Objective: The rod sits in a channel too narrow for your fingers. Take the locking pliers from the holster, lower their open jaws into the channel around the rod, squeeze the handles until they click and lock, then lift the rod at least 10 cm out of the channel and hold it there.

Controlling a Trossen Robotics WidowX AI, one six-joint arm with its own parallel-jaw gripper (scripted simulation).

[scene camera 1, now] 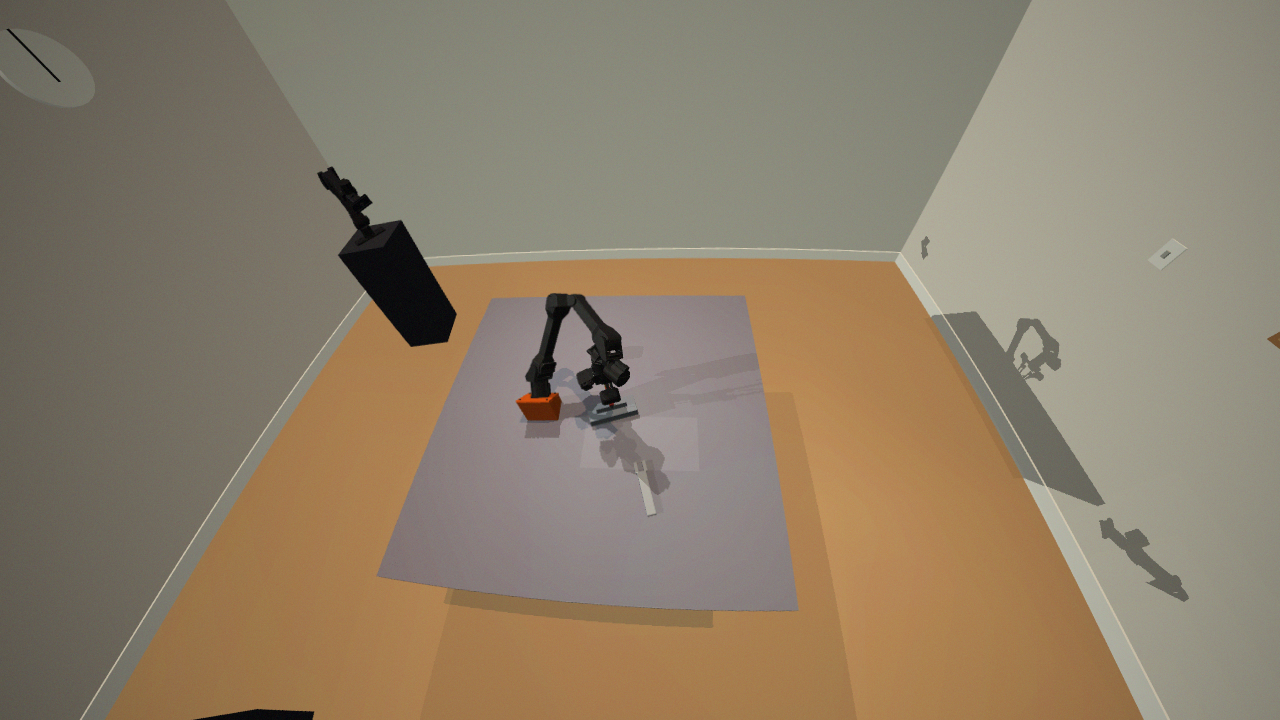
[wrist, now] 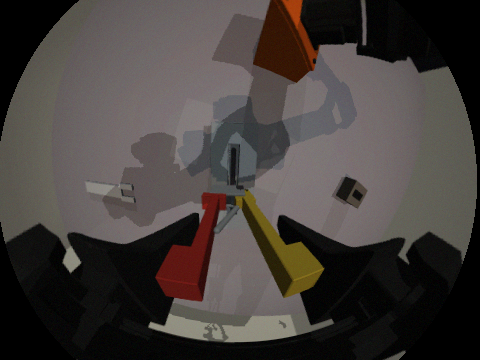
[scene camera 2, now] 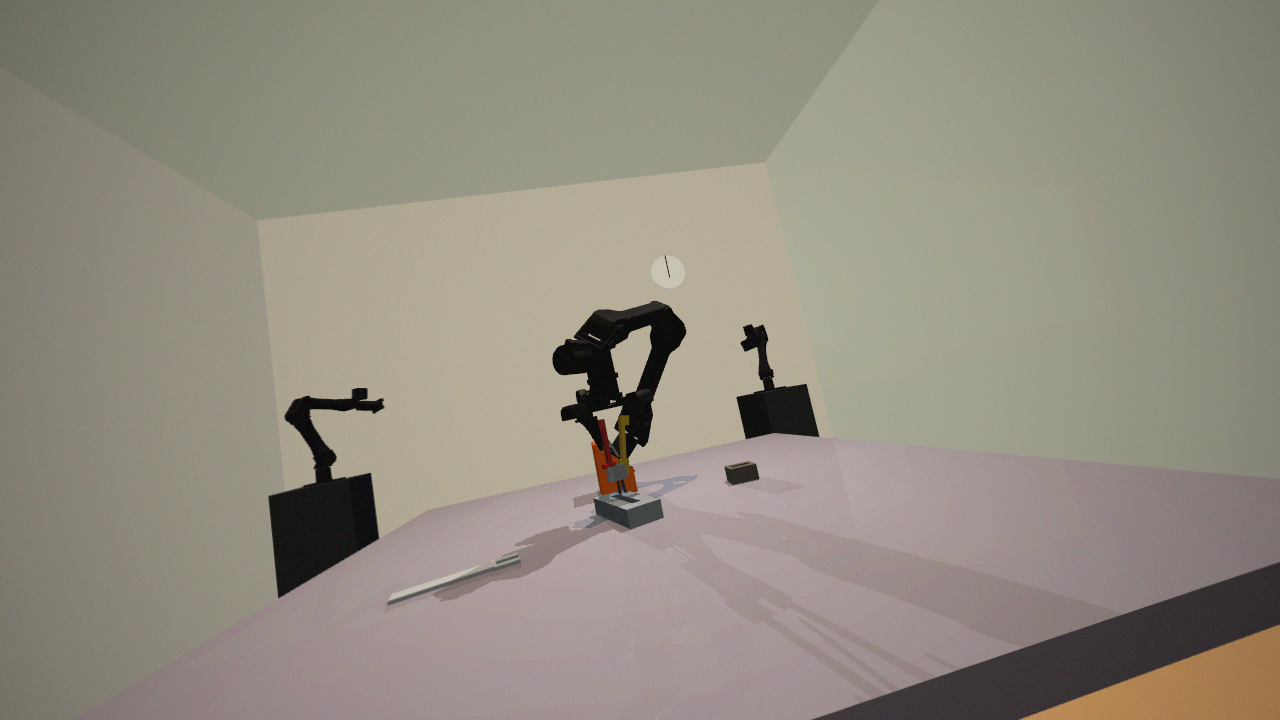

Labels:
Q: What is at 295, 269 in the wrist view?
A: A yellow handle.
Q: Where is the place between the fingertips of my gripper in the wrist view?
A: At 238, 219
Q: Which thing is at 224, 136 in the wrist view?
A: A grey channel block.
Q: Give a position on a grey channel block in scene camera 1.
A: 598, 414

